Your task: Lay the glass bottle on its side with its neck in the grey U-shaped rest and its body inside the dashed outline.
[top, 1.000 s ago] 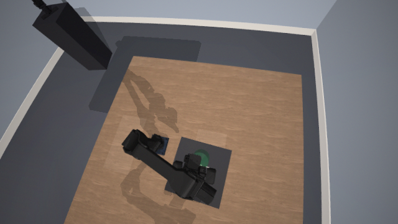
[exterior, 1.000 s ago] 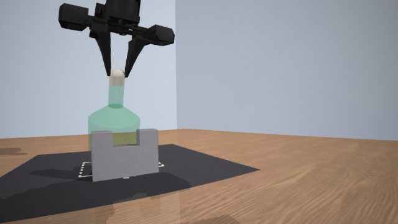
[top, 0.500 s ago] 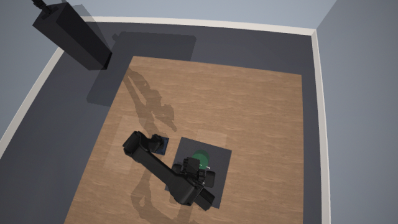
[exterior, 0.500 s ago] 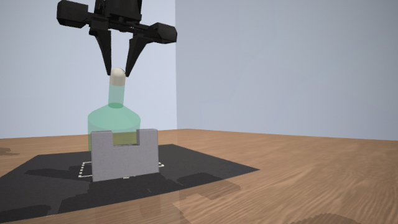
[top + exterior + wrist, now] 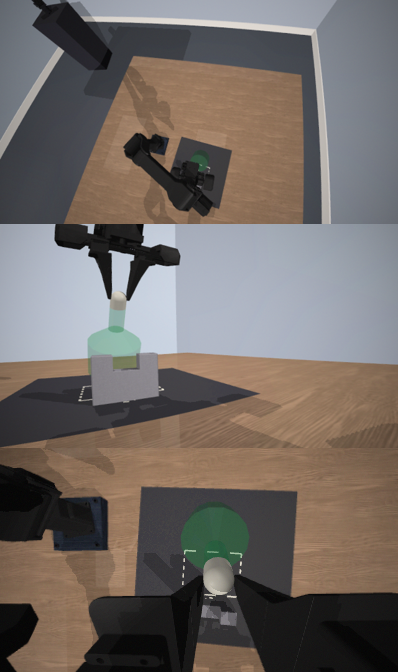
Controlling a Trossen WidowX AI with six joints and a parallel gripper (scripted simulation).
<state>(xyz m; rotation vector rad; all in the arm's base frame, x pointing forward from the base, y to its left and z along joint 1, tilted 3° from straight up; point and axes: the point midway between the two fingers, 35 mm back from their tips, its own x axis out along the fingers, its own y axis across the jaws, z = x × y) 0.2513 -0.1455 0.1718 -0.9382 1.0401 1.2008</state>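
My gripper tip is now 4 cm above the green glass bottle and 3 cm to the right of it. From my gripper tip the other things lie so: dark mat: 15 cm below.
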